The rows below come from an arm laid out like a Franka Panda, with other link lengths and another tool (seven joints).
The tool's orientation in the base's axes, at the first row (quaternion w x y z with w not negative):
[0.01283 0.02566 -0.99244 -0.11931]
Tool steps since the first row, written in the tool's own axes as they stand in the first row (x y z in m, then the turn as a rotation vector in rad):
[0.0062 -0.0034 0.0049 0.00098 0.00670 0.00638]
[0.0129 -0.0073 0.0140 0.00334 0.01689 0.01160]
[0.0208 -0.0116 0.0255 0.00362 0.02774 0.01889]
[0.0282 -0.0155 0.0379 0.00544 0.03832 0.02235]
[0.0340 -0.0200 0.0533 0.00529 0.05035 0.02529]
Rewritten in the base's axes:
[-0.0062 -0.0025 -0.0054 -0.00150 0.00795 -0.00459]
[-0.0130 -0.0045 -0.0151 -0.00451 0.01895 -0.00719]
[-0.0210 -0.0064 -0.0271 -0.00554 0.03118 -0.01169]
[-0.0286 -0.0076 -0.0399 -0.00797 0.04216 -0.01250]
[-0.0347 -0.0087 -0.0559 -0.00849 0.05454 -0.01250]

